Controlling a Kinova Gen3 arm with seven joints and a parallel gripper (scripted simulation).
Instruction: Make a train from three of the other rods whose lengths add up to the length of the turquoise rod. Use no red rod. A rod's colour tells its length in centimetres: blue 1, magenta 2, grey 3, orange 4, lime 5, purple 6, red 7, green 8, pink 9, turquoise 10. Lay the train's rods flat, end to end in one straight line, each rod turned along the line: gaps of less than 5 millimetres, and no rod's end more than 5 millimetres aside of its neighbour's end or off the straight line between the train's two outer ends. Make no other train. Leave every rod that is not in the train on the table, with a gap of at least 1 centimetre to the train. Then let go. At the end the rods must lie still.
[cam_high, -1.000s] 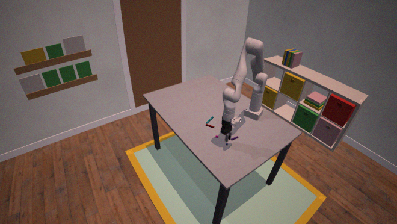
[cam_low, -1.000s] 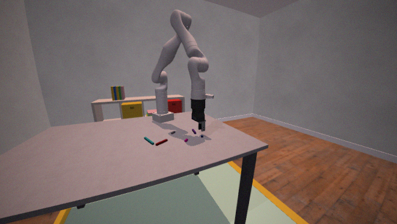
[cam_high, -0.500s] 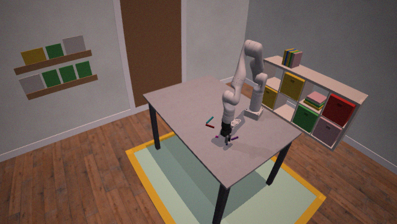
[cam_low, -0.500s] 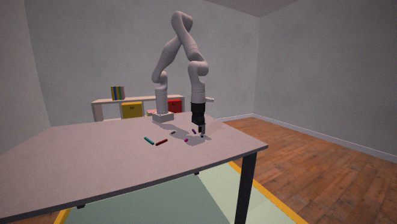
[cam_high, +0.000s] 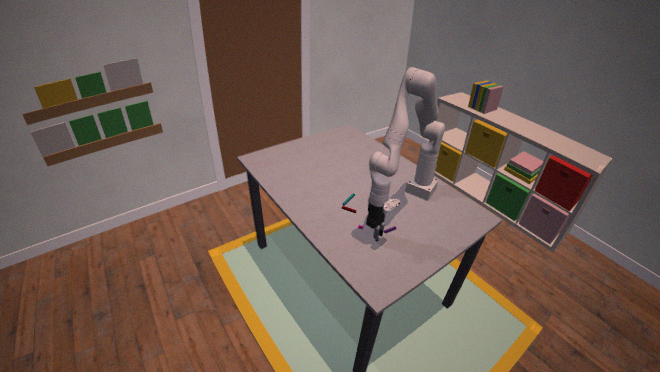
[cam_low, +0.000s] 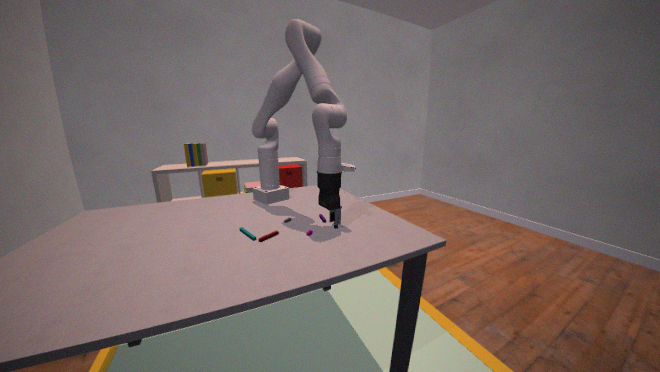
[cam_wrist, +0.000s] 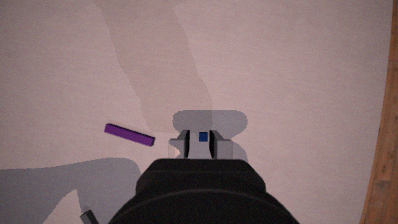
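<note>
The blue rod is 30 mm below my hand. From my hand the other things lie so: grey rod 120 mm behind, 130 mm to the right, 30 mm below; then magenta rod 10 mm ahead, 100 mm to the right, 30 mm below; then purple rod 80 mm behind, 10 mm to the right, 30 mm below.
</note>
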